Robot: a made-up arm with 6 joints. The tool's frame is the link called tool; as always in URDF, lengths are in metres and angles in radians. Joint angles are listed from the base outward.
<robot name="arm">
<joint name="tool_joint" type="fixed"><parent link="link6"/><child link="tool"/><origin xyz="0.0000 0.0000 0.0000" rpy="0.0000 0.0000 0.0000"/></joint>
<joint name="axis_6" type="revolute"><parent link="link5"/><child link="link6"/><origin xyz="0.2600 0.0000 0.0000" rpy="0.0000 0.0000 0.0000"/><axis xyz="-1 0 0"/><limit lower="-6.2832" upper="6.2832"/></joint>
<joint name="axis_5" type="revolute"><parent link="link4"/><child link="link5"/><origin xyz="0.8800 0.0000 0.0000" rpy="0.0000 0.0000 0.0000"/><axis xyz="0 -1 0"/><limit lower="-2.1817" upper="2.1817"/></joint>
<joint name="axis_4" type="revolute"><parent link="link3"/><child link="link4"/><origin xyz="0.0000 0.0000 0.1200" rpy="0.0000 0.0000 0.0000"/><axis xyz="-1 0 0"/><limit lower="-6.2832" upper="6.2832"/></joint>
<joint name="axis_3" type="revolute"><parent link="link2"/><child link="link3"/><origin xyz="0.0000 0.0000 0.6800" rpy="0.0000 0.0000 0.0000"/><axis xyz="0 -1 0"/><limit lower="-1.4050" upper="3.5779"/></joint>
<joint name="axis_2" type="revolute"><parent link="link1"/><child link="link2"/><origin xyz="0.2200 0.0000 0.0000" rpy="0.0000 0.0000 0.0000"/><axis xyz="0 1 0"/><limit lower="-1.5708" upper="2.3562"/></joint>
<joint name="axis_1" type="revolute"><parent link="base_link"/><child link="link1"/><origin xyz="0.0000 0.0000 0.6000" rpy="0.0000 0.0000 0.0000"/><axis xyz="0 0 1"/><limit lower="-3.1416" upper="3.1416"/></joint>
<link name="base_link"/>
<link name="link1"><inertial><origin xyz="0.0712 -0.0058 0.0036"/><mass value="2.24"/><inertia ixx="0.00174" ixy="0" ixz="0" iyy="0.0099" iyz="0" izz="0.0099"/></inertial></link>
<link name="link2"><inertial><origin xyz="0.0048 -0.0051 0.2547"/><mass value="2.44"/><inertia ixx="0.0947" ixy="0" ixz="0" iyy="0.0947" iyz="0" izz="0.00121"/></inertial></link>
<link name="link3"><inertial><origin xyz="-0.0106 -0.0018 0.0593"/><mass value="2.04"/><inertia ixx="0.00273" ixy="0" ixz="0" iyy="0.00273" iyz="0" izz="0.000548"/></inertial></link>
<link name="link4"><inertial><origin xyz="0.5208 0.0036 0.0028"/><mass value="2.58"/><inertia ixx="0.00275" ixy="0" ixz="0" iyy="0.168" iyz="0" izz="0.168"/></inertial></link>
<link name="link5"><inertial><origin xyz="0.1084 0.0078 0.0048"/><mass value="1.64"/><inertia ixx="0.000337" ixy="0" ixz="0" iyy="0.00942" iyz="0" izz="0.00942"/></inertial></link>
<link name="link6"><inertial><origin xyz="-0.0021 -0.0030 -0.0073"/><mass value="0.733"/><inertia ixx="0.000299" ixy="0" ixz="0" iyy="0.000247" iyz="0" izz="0.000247"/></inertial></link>
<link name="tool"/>
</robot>
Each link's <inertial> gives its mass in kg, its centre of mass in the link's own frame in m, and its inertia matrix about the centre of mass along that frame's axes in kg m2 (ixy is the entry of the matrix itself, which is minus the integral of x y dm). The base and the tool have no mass. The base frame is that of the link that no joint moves.
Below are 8 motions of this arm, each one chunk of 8 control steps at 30 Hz.
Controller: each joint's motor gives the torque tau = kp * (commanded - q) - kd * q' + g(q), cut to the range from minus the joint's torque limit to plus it. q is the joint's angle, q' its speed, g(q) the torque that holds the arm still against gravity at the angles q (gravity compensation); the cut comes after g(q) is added. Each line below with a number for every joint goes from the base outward.
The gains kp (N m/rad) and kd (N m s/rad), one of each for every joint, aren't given. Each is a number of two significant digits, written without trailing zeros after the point. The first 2 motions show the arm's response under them.
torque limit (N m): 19 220 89 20 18 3.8
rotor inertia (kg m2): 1.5 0.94 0.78 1.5 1 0.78
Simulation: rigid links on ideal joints. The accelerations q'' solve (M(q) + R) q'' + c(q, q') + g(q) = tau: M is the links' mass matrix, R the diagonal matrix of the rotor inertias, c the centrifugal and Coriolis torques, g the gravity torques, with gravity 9.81 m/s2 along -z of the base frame. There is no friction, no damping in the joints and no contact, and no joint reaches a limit. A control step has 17 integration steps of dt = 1/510 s. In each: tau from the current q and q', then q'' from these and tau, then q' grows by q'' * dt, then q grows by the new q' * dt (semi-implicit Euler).
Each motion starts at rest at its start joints. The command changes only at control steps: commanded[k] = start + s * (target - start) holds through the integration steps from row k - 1 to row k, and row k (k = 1, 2, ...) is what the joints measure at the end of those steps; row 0 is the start. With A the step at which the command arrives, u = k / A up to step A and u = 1 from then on. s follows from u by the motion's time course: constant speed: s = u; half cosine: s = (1 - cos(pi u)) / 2; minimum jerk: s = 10 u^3 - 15 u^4 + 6 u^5; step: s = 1 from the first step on.
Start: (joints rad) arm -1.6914 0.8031 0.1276 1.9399 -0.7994 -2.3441
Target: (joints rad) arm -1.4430 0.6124 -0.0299 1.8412 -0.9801 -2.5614
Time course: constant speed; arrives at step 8
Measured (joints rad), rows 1 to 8:
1: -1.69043 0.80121 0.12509 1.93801 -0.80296 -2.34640
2: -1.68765 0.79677 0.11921 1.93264 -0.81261 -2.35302
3: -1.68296 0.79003 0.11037 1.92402 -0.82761 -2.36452
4: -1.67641 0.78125 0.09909 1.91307 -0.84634 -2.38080
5: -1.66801 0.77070 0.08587 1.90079 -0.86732 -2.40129
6: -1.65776 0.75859 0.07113 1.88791 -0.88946 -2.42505
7: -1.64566 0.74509 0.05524 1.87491 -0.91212 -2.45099
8: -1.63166 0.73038 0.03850 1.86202 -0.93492 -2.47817
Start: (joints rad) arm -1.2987 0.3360 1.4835 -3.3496 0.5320 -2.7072
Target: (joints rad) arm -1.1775 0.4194 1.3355 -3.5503 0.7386 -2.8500
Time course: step
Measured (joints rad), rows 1 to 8:
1: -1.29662 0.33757 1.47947 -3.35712 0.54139 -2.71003
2: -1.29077 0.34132 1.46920 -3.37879 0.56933 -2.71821
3: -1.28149 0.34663 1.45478 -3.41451 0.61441 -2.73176
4: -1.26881 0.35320 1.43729 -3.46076 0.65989 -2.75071
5: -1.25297 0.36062 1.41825 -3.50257 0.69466 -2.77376
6: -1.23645 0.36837 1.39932 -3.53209 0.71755 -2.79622
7: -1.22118 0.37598 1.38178 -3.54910 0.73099 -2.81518
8: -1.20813 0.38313 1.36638 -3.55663 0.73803 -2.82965
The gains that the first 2 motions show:
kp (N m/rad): 630 1100 360 530 390 140
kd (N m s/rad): 91 300 57 39 33 16
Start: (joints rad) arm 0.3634 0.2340 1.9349 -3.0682 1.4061 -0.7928
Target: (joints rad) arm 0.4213 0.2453 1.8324 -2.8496 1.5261 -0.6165
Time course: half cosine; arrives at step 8
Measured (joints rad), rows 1 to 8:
1: 0.36368 0.23393 1.93464 -3.06693 1.40679 -0.79223
2: 0.36491 0.23370 1.93346 -3.06101 1.40995 -0.78944
3: 0.36766 0.23331 1.93063 -3.04691 1.41736 -0.78273
4: 0.37211 0.23289 1.92560 -3.02328 1.42974 -0.77117
5: 0.37806 0.23261 1.91815 -2.99083 1.44646 -0.75440
6: 0.38493 0.23266 1.90852 -2.95298 1.46570 -0.73258
7: 0.39192 0.23316 1.89741 -2.91520 1.48491 -0.70720
8: 0.39821 0.23415 1.88592 -2.88336 1.50132 -0.68191

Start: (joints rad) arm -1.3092 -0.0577 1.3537 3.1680 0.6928 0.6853
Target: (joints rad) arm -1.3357 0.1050 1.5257 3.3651 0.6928 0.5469
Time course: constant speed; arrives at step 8
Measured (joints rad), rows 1 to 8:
1: -1.30949 -0.05583 1.35685 3.17176 0.69286 0.68384
2: -1.31033 -0.05178 1.36366 3.18240 0.69292 0.67937
3: -1.31173 -0.04583 1.37356 3.19949 0.69295 0.67156
4: -1.31363 -0.03825 1.38601 3.22121 0.69293 0.66071
5: -1.31592 -0.02923 1.40053 3.24563 0.69287 0.64743
6: -1.31851 -0.01894 1.41670 3.27123 0.69278 0.63235
7: -1.32131 -0.00752 1.43416 3.29710 0.69267 0.61605
8: -1.32425 0.00489 1.45261 3.32277 0.69256 0.59901

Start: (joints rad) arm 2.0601 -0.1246 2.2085 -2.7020 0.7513 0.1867
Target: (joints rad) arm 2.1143 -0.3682 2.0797 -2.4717 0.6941 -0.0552
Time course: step
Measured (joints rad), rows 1 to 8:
1: 2.06435 -0.14304 2.18297 -2.69463 0.74443 0.18388
2: 2.07301 -0.16692 2.15346 -2.67295 0.73020 0.17569
3: 2.08169 -0.18880 2.13085 -2.63653 0.71670 0.16211
4: 2.08907 -0.20858 2.11451 -2.58637 0.70677 0.14311
5: 2.09531 -0.22656 2.10344 -2.53637 0.70049 0.11869
6: 2.10052 -0.24299 2.09661 -2.49856 0.69693 0.08883
7: 2.10462 -0.25795 2.09292 -2.47446 0.69507 0.05461
8: 2.10774 -0.27154 2.09138 -2.46320 0.69414 0.02175

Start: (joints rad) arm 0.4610 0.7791 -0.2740 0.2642 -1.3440 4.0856
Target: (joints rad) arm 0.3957 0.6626 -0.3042 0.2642 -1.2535 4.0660
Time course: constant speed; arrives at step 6
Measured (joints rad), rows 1 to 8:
1: 0.46059 0.77759 -0.27514 0.26413 -1.34148 4.08532
2: 0.45920 0.77405 -0.27755 0.26394 -1.33493 4.08448
3: 0.45648 0.76867 -0.28082 0.26370 -1.32489 4.08300
4: 0.45226 0.76164 -0.28461 0.26347 -1.31241 4.08096
5: 0.44655 0.75315 -0.28868 0.26329 -1.29847 4.07845
6: 0.43942 0.74334 -0.29288 0.26320 -1.28375 4.07560
7: 0.43144 0.73388 -0.29599 0.26326 -1.27120 4.07280
8: 0.42340 0.72541 -0.29784 0.26351 -1.26257 4.07043

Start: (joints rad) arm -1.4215 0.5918 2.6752 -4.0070 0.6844 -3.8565
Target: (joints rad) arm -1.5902 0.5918 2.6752 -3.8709 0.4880 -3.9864
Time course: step
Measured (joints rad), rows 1 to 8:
1: -1.42556 0.59191 2.67535 -3.99975 0.67517 -3.85939
2: -1.43729 0.59207 2.67549 -3.97879 0.64849 -3.86772
3: -1.45673 0.59226 2.67535 -3.94591 0.60576 -3.88151
4: -1.48227 0.59234 2.67490 -3.91303 0.56176 -3.90064
5: -1.50706 0.59234 2.67446 -3.88845 0.52822 -3.92236
6: -1.52776 0.59230 2.67423 -3.87362 0.50663 -3.94239
7: -1.54397 0.59223 2.67422 -3.86668 0.49456 -3.95869
8: -1.55624 0.59216 2.67436 -3.86482 0.48876 -3.97079

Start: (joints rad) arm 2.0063 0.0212 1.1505 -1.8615 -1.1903 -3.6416
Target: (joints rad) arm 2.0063 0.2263 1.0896 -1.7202 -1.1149 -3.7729
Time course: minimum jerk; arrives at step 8
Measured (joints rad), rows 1 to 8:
1: 2.00631 0.02138 1.15069 -1.86117 -1.19013 -3.64178
2: 2.00641 0.02264 1.15187 -1.85880 -1.18888 -3.64311
3: 2.00666 0.02625 1.15453 -1.85145 -1.18510 -3.64740
4: 2.00710 0.03324 1.15819 -1.83690 -1.17770 -3.65591
5: 2.00766 0.04392 1.16135 -1.81518 -1.16676 -3.66926
6: 2.00820 0.05768 1.16208 -1.78914 -1.15370 -3.68717
7: 2.00854 0.07327 1.15891 -1.76340 -1.14076 -3.70740
8: 2.00857 0.08930 1.15151 -1.74243 -1.13008 -3.72676

